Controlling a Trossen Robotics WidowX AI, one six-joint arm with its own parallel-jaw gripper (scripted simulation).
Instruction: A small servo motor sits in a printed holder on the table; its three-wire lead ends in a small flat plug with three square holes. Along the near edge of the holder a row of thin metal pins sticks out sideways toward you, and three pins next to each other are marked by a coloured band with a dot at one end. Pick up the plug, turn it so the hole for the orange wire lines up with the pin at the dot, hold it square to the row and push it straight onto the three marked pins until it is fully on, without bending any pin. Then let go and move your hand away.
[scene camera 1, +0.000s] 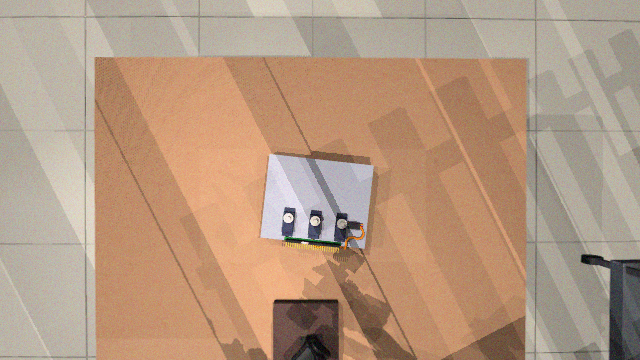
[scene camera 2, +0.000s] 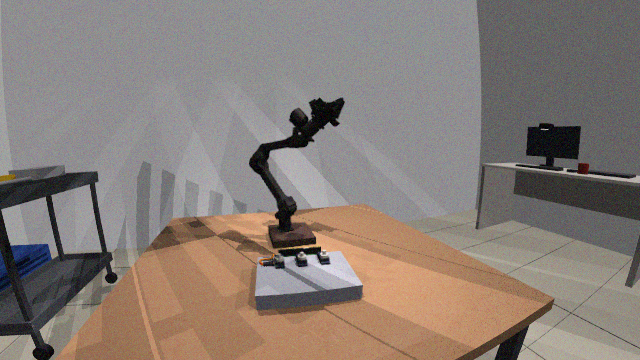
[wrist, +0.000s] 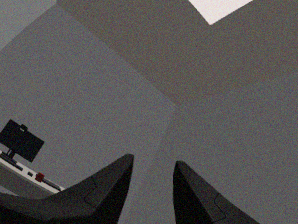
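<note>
I can see my gripper (scene camera 2: 343, 99), and the wrist view gives me the same gripper (wrist: 154, 164). There is a grey printed holder (scene camera 1: 332, 187) here too, and from scene camera 2 I see that holder (scene camera 2: 294, 286) as well.
</note>
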